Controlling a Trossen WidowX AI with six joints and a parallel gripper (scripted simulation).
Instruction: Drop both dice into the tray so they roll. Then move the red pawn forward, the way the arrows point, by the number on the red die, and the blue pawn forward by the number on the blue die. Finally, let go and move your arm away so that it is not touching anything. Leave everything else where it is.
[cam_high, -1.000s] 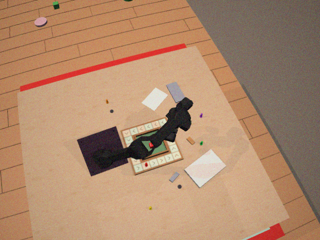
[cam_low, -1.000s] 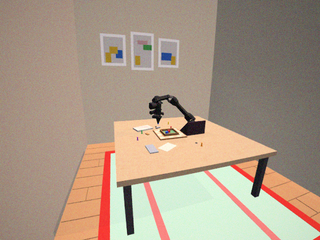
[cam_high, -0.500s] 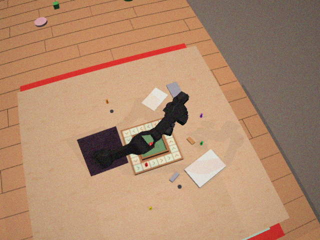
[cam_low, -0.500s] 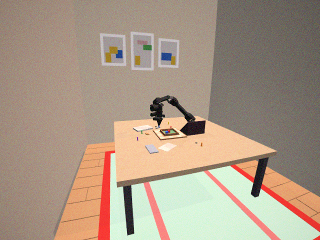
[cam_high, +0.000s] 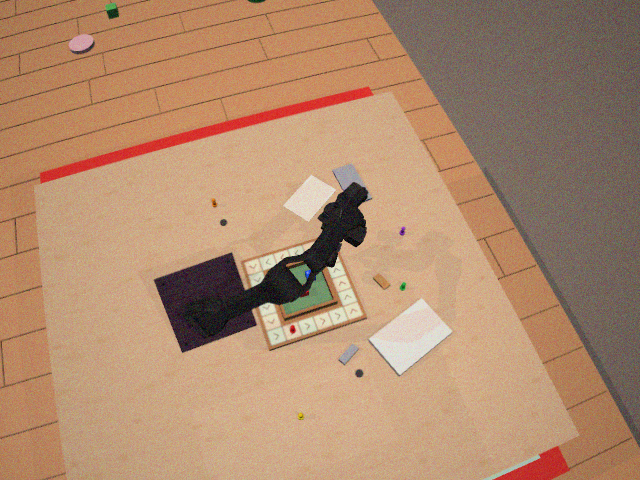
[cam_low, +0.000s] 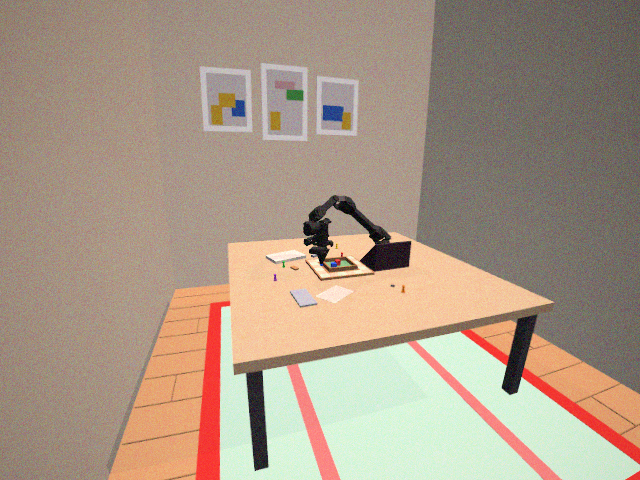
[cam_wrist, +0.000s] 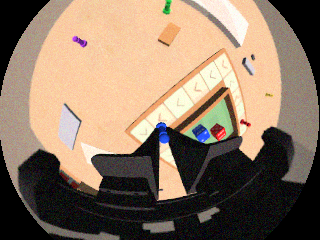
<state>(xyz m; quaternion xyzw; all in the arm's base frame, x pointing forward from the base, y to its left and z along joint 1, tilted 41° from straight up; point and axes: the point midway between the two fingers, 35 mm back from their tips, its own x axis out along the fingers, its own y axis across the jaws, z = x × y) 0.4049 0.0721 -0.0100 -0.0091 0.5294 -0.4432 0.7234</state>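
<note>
The green tray is 120 mm behind my gripper tip, 70 mm to the right of it and 50 mm below it. The rest, counted from my gripper tip: green pawn 160 mm to the right, 160 mm ahead, 40 mm below; brown tile 120 mm to the right, 110 mm ahead, 60 mm below; blue pawn 10 mm above.
</note>
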